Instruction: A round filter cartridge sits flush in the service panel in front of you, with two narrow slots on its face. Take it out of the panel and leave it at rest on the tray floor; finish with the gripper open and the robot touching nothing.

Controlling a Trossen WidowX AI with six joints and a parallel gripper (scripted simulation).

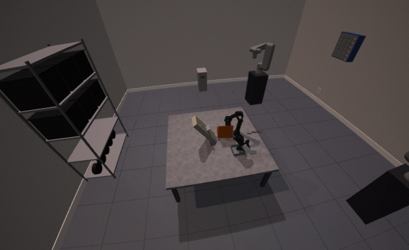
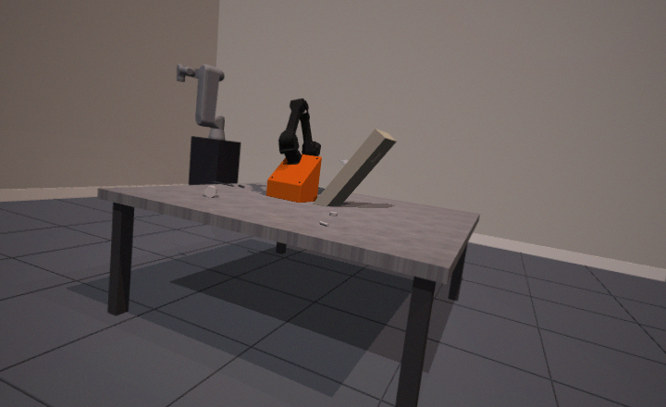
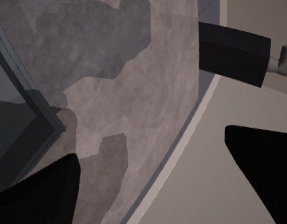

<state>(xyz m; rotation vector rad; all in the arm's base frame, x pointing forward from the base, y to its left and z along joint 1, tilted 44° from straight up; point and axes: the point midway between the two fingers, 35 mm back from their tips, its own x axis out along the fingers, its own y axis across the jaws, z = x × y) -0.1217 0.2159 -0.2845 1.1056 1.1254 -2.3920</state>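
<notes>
The round filter cartridge lies 51 cm ahead of my gripper tip, 39 cm to the right of it and 18 cm above it. Round my gripper tip: grey tray (9 cm ahead, 8 cm to the right, 8 cm below).
</notes>
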